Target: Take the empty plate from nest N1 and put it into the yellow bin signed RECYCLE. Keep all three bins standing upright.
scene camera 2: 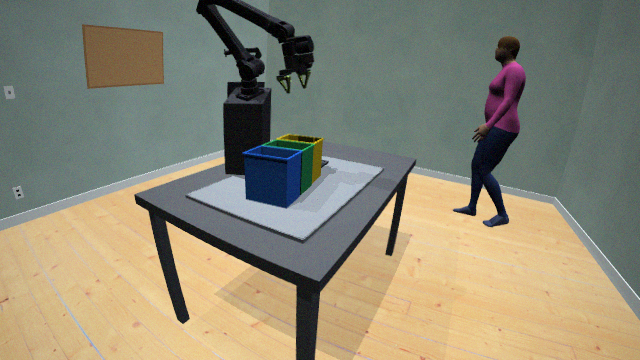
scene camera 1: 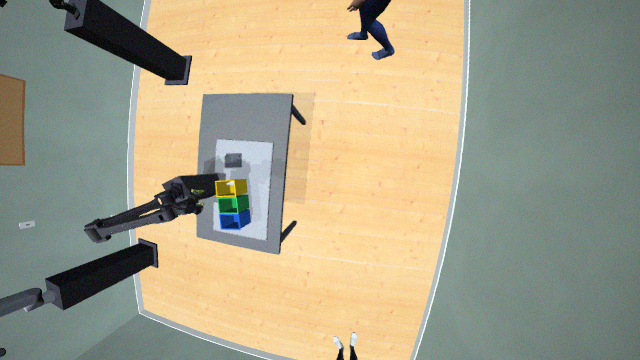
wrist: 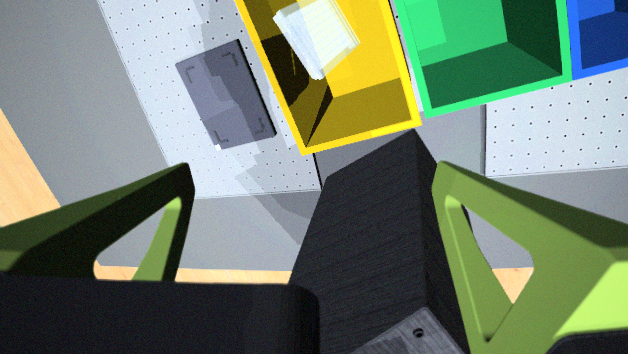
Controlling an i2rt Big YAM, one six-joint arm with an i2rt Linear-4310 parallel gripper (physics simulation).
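Places are measured from the arm's base along level axes (x ahead, y left, z up), in centimetres.
Pixels of known places: gripper, fingertip midpoint: [scene camera 2: 296, 90] [scene camera 1: 204, 196] [wrist: 313, 175]; arm's base, origin of the base link: [scene camera 2: 250, 94] [scene camera 1: 177, 190].
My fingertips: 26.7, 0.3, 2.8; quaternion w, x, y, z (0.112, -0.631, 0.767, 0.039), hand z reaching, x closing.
Note:
Ahead of a thing's pixels: the offset from my fingertips to its top centre, as dx, dy, dz. Level surfaces: height alone.
The clear plate {+1.9, +6.1, -26.4} [wrist: 317, 37] lies tilted inside the yellow bin {+0.7, +3.2, -21.1} [scene camera 1: 241, 188] [scene camera 2: 317, 160] [wrist: 362, 137] in the wrist view. The grey nest {-6.4, +25.0, -37.6} [scene camera 1: 233, 160] [wrist: 225, 95], a flat block with corner marks, is bare beside that bin. The green bin {+3.8, -9.9, -21.1} [scene camera 1: 242, 204] [scene camera 2: 307, 171] [wrist: 500, 95] and the blue bin {+6.3, -22.7, -21.1} [scene camera 1: 244, 219] [scene camera 2: 272, 177] [wrist: 575, 40] stand upright in a row with the yellow one. My gripper [scene camera 1: 200, 198] [scene camera 2: 296, 90] [wrist: 313, 175] is open and empty, high above the bins and off to the arm's base side. No RECYCLE sign is readable.
A pale perforated board {dz -39.1} [scene camera 1: 260, 200] [scene camera 2: 340, 200] [wrist: 545, 130] lies under the bins on the grey table {dz -40.4} [scene camera 1: 245, 115] [scene camera 2: 165, 200]. The arm's black pedestal [scene camera 2: 245, 135] [wrist: 370, 225] stands close behind the table. A person [scene camera 2: 505, 100] stands beyond the table.

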